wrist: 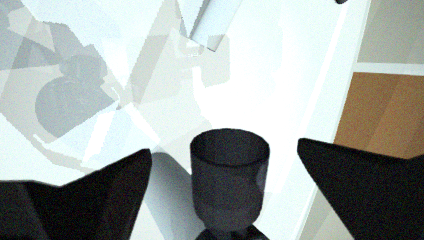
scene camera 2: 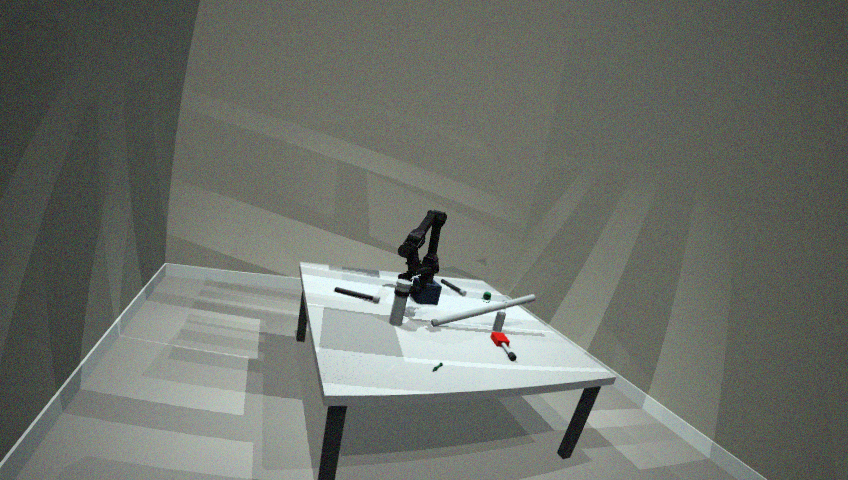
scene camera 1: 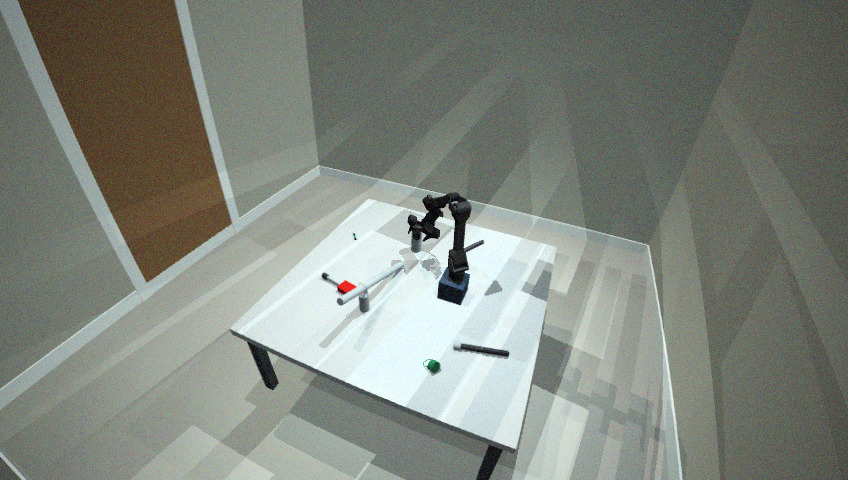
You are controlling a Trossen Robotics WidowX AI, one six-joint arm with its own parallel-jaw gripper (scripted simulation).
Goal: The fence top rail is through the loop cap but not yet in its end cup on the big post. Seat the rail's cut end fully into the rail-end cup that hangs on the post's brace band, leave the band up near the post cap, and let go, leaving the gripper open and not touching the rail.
My gripper [wrist: 226, 150] is open, with nothing in its grasp. Also in view: a grey top rail [scene camera 2: 500, 306] and a dark rail-end cup [wrist: 229, 166].
